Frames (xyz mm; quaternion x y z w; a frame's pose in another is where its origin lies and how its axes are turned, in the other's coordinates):
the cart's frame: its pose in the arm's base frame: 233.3 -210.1 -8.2 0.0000 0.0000 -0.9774 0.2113
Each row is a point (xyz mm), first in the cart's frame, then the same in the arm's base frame.
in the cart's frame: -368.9 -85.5 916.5
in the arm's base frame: 533.9 20.1 908.3
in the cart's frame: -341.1 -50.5 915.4
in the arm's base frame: 523.1 -23.2 907.2
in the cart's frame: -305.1 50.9 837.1
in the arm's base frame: 532.2 -130.4 828.9
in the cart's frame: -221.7 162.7 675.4
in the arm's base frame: 502.4 -266.7 667.2
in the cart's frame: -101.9 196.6 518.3
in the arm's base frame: 407.3 -347.1 510.1
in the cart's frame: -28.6 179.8 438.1
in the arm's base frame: 333.6 -362.0 429.9
